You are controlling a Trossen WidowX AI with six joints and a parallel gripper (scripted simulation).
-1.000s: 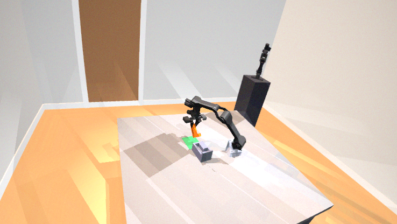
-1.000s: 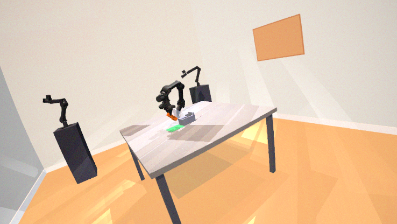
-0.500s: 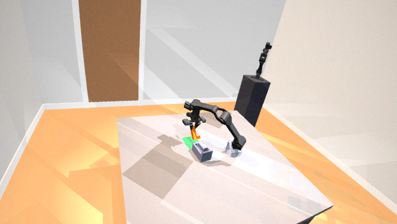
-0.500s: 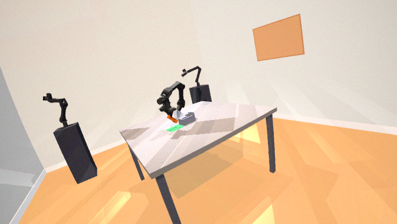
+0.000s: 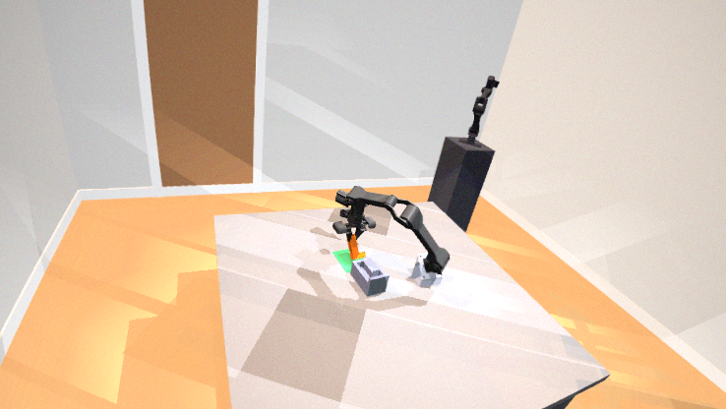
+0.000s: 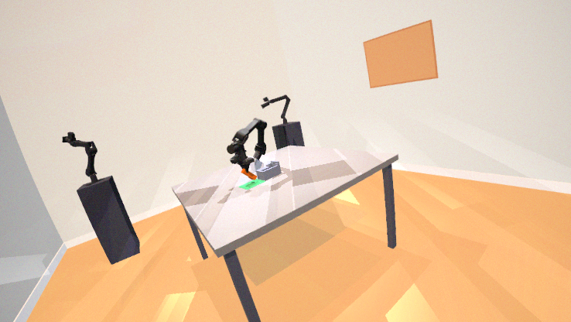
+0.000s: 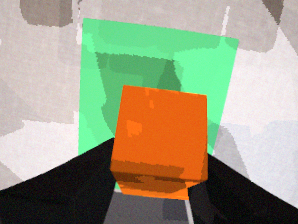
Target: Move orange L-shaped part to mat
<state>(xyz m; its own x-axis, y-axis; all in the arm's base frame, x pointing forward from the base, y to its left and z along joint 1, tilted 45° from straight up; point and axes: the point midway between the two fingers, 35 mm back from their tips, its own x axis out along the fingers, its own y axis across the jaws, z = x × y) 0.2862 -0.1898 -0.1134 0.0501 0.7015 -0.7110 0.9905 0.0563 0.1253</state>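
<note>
Right now my gripper tip is 2 cm to the right of the green mat and 11 cm above it. Round my gripper tip: orange part (2 cm behind, 3 cm to the left, 3 cm below).
</note>
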